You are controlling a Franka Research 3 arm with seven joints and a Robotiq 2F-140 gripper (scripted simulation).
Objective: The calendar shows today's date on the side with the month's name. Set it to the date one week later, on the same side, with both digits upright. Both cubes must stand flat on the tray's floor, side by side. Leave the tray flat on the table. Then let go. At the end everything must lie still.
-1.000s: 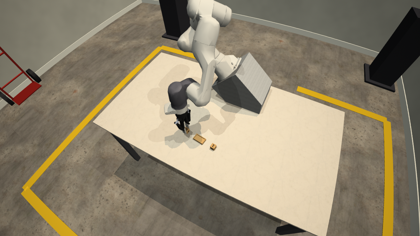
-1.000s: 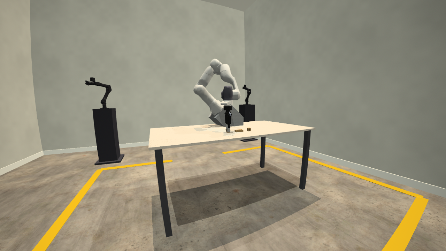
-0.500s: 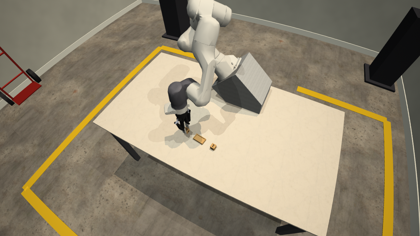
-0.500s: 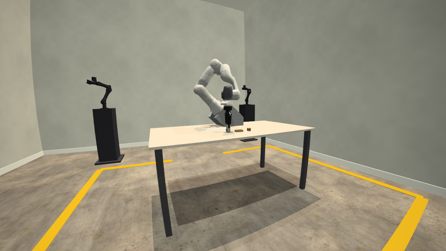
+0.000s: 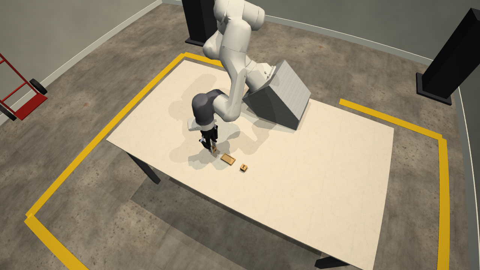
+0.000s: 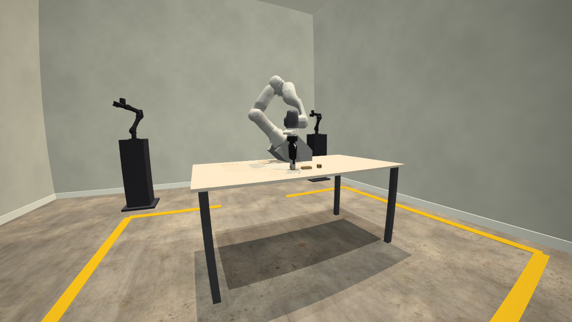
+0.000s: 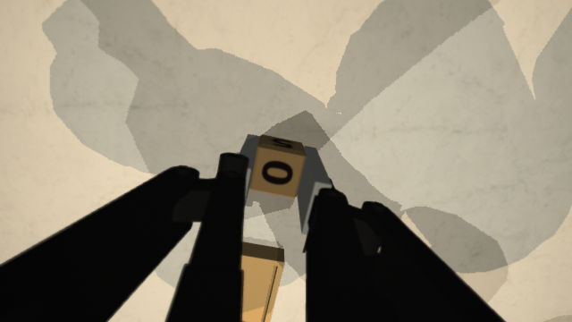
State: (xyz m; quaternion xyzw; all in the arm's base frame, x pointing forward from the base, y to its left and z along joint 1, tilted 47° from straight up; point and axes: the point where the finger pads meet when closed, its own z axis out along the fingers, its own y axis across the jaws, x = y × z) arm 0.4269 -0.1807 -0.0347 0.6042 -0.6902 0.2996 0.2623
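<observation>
Right now my hand is 10 mm short of the wooden tray, 110 mm to the right of it and 30 mm above it. The rest, counted from my hand: wooden digit cube 30 mm below.
</observation>
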